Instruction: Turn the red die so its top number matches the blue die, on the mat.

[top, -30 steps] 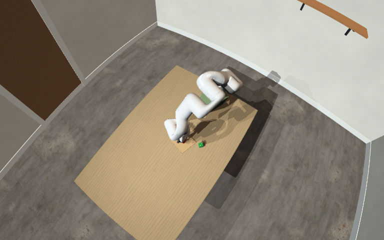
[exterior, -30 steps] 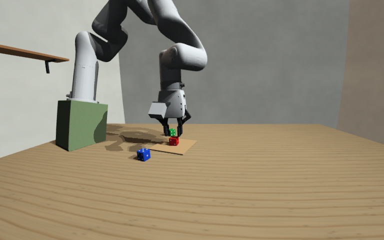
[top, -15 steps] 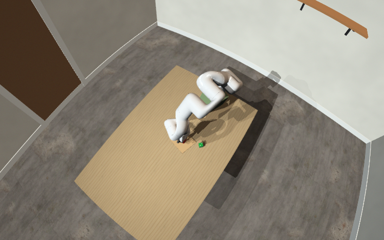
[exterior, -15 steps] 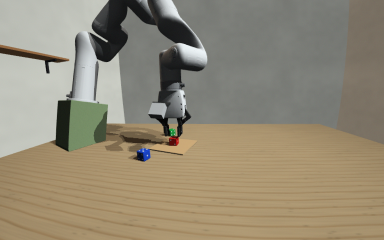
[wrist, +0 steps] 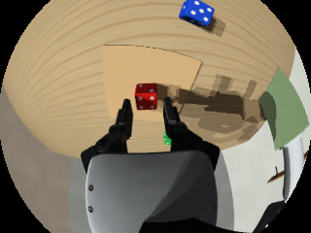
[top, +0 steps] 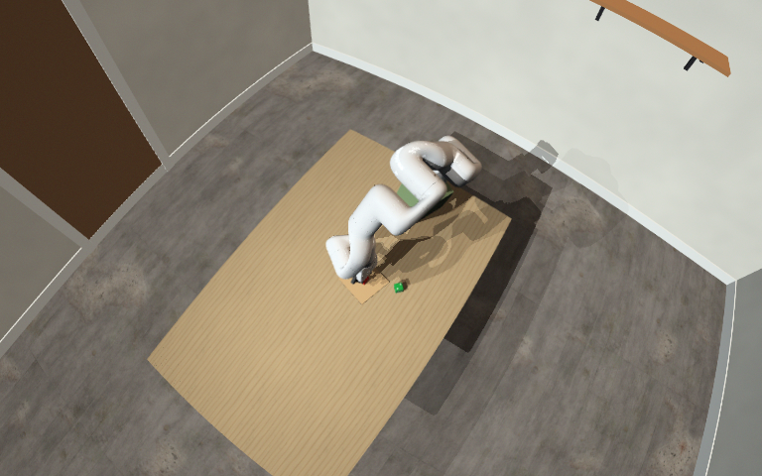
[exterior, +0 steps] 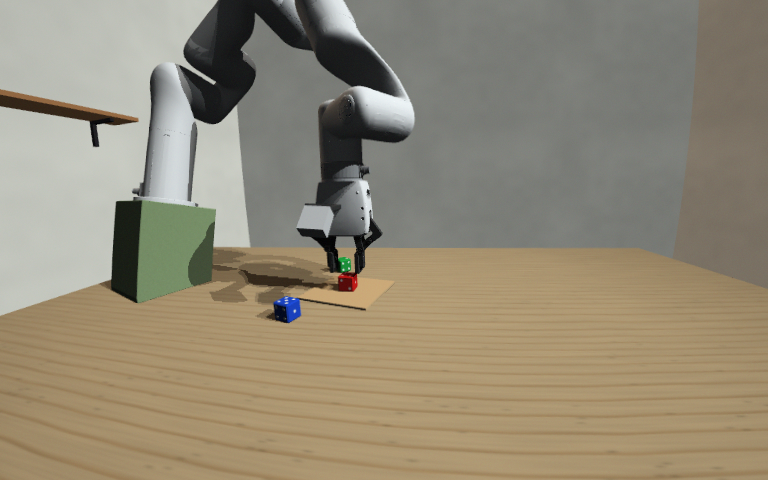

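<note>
Now: the red die 40 mm below my hand. The rest, counted from my hand: blue die (70 mm behind, 120 mm to the right, 40 mm below); then tan mat (60 mm below); then green die (40 mm behind, 130 mm to the left, 40 mm below).
</note>
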